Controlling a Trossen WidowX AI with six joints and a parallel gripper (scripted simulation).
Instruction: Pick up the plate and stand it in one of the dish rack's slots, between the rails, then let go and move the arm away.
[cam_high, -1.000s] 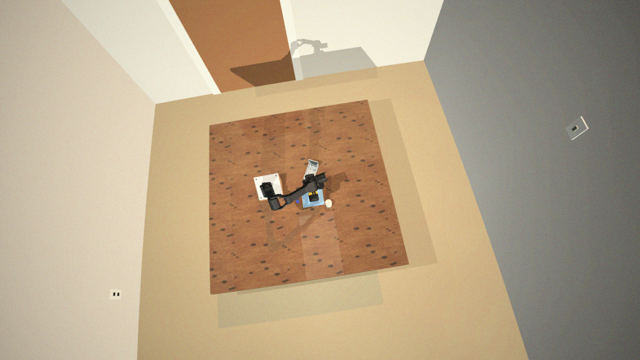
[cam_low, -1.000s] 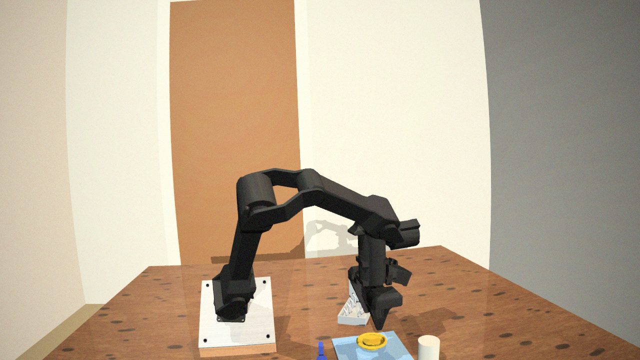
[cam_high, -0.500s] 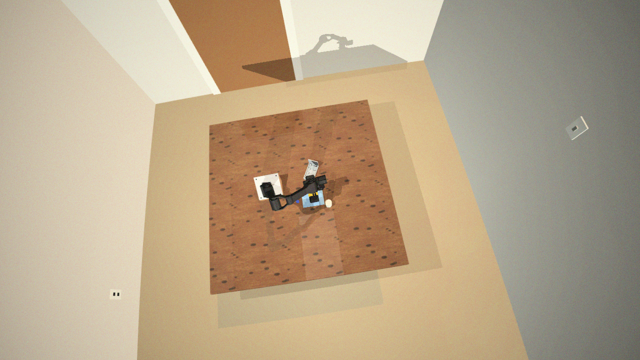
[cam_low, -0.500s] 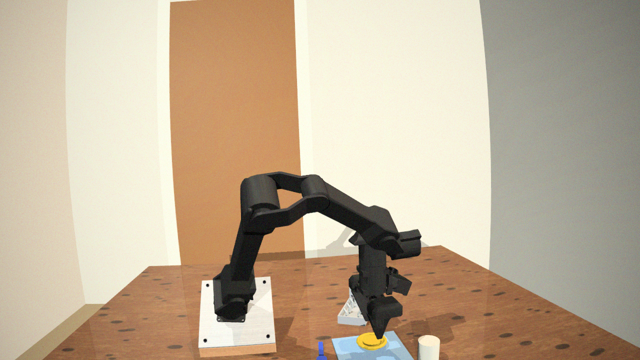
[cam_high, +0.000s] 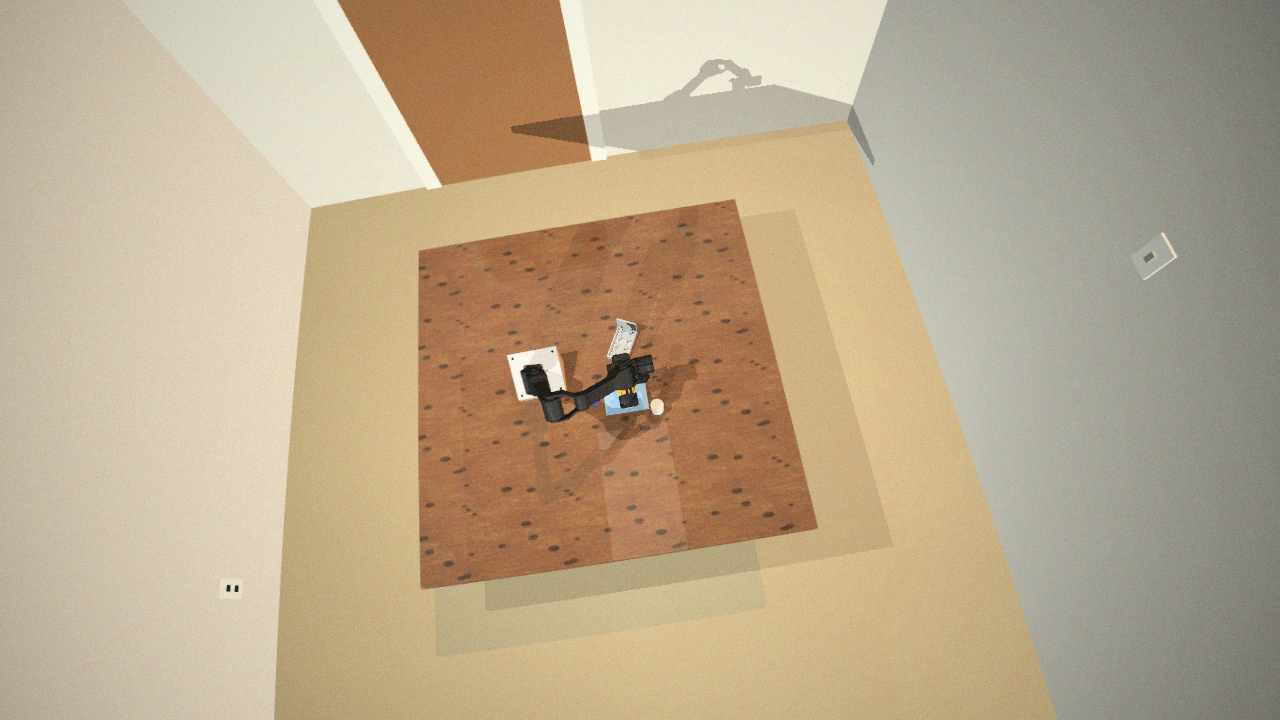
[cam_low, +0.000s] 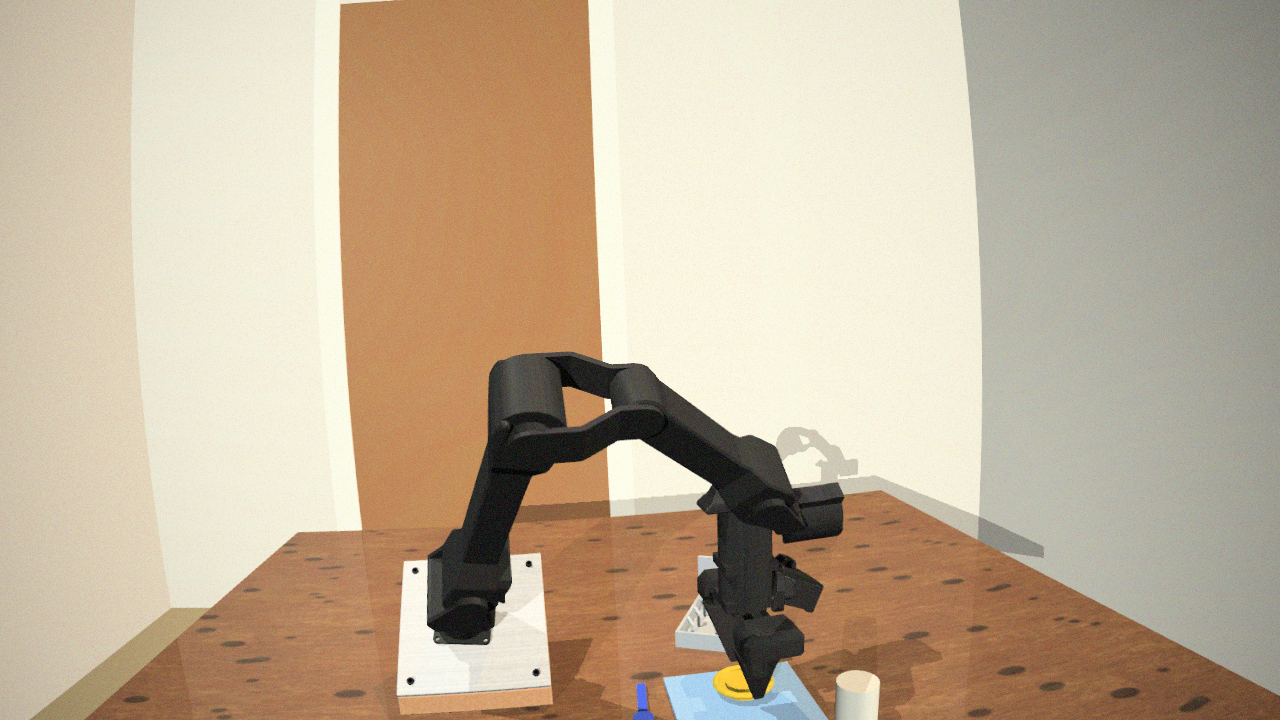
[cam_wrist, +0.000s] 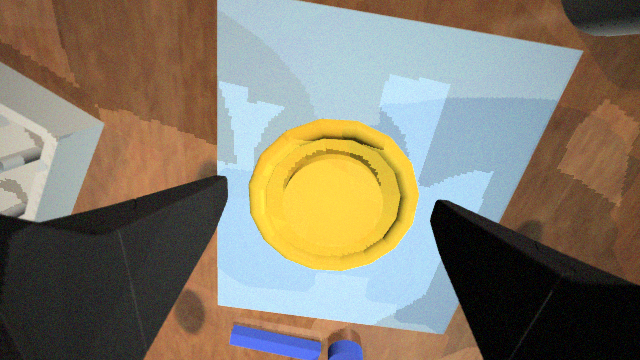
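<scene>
Now: gripper tip 10 mm above the yellow plate. From my gripper tip the other things lie so: cream cylinder 100 mm ahead, 80 mm to the right; light blue mat 10 mm behind, 20 mm to the right, 20 mm below; blue spoon 120 mm behind, 10 mm to the right, 20 mm below.
</scene>
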